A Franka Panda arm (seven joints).
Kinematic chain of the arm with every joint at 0, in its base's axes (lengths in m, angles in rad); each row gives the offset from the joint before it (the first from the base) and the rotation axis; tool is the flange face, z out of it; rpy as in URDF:
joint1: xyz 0 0 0.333 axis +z
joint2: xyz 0 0 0 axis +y
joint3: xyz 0 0 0.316 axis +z
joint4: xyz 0.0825 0 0 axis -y
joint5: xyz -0.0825 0 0.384 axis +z
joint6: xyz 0 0 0 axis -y
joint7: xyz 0.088 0 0 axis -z
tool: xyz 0 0 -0.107 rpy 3.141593 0 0
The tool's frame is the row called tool.
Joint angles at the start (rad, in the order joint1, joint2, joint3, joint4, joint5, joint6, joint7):
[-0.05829, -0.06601, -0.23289, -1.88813, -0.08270, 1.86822, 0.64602]
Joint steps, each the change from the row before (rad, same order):
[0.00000, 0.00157, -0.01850, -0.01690, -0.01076, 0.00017, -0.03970]
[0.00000, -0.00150, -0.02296, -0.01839, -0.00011, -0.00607, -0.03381]
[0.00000, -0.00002, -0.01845, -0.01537, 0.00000, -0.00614, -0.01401]
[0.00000, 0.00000, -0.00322, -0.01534, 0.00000, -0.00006, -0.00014]
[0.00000, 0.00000, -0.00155, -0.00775, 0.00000, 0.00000, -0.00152]
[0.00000, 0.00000, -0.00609, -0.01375, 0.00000, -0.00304, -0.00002]
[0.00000, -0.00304, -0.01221, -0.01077, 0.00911, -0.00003, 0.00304]
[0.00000, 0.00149, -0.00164, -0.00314, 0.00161, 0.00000, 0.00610]
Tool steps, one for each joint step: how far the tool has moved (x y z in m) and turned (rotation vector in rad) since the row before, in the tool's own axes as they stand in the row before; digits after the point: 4 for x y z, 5 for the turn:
[0.0041, 0.0098, 0.0097, -0.01938, -0.01034, -0.02596]
[0.0033, 0.0122, 0.0096, -0.01229, -0.02179, -0.01253]
[0.0023, 0.0097, 0.0088, -0.01086, -0.02039, 0.00295]
[-0.0013, 0.0020, 0.0075, -0.00768, -0.01361, 0.00168]
[-0.0007, 0.0010, 0.0038, -0.00385, -0.00685, -0.00068]
[-0.0006, 0.0035, 0.0071, -0.00822, -0.01521, 0.00477]
[0.0010, 0.0060, 0.0043, 0.00502, -0.01355, 0.01686]
[0.0001, 0.0005, 0.0023, -0.00130, -0.00471, 0.00786]

